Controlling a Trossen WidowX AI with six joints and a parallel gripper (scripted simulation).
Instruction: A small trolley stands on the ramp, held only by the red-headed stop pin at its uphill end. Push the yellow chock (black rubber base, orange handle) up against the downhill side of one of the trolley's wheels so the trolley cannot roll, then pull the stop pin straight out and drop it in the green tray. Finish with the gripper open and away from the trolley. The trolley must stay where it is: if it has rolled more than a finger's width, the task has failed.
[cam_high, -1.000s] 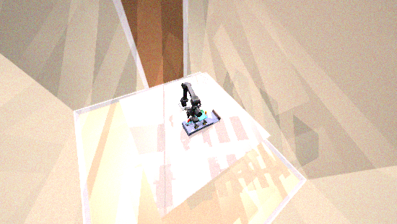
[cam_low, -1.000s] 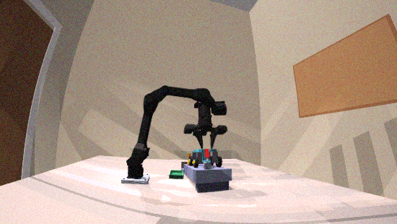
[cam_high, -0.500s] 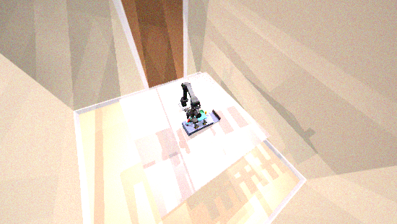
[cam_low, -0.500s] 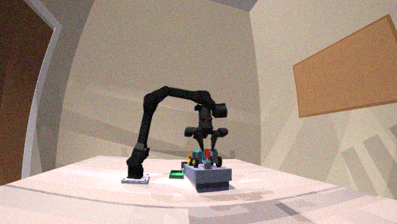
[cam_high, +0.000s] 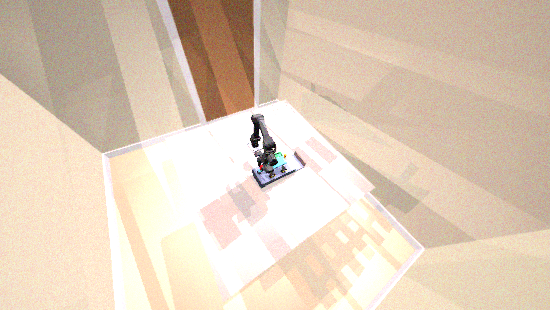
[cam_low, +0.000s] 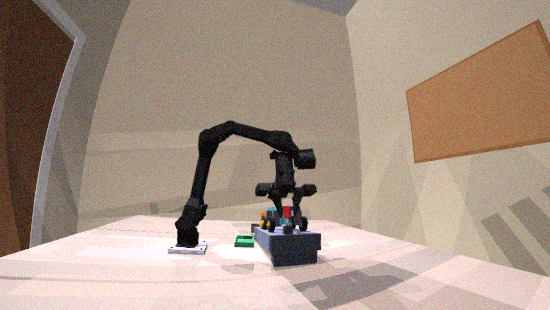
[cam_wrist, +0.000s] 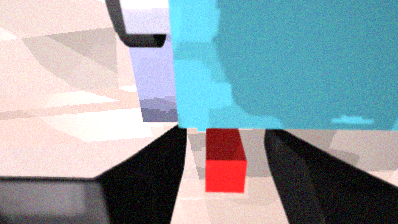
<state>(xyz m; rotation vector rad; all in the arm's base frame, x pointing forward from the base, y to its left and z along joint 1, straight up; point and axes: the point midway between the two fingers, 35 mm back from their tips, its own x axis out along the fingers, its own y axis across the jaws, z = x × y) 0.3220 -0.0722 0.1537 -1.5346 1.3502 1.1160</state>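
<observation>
Right now my gripper tip is right at the red-headed stop pin. The rest, counted from my gripper tip: green tray 21 cm to the left, 14 cm below, 13 cm behind; yellow chock 22 cm to the left, 6 cm behind, 5 cm below; teal trolley 11 cm to the left, 2 cm below.
</observation>
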